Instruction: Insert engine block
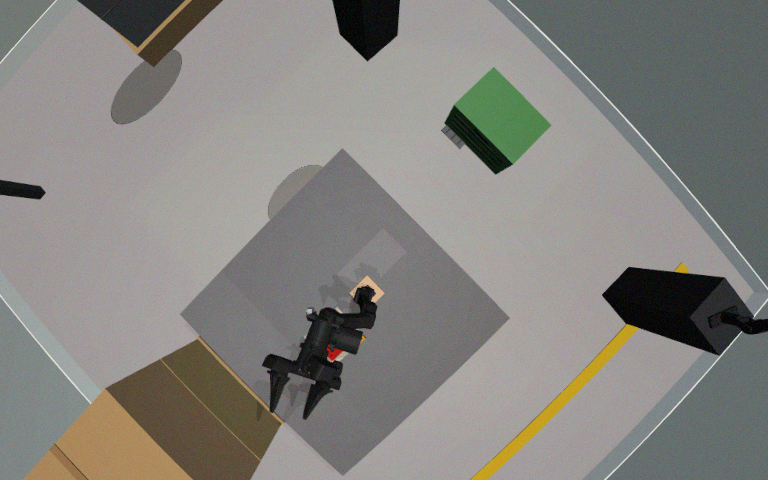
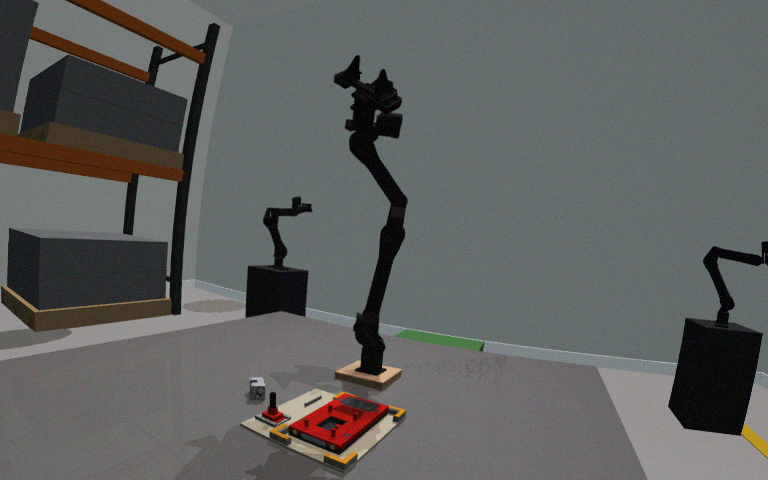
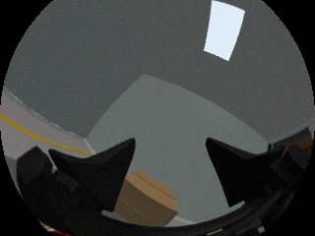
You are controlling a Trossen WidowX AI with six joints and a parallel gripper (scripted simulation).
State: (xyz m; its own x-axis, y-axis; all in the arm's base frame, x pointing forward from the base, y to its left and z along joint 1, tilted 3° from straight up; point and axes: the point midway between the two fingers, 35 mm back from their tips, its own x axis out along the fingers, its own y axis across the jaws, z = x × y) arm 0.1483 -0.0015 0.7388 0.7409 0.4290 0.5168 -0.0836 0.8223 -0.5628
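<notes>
Right now my gripper tip is 76 cm above the engine block, 15 cm short of it and 12 cm to the left of it. The rest, counted from my gripper tip: black post 75 cm below, 21 cm ahead, 1 cm to the right.
</notes>
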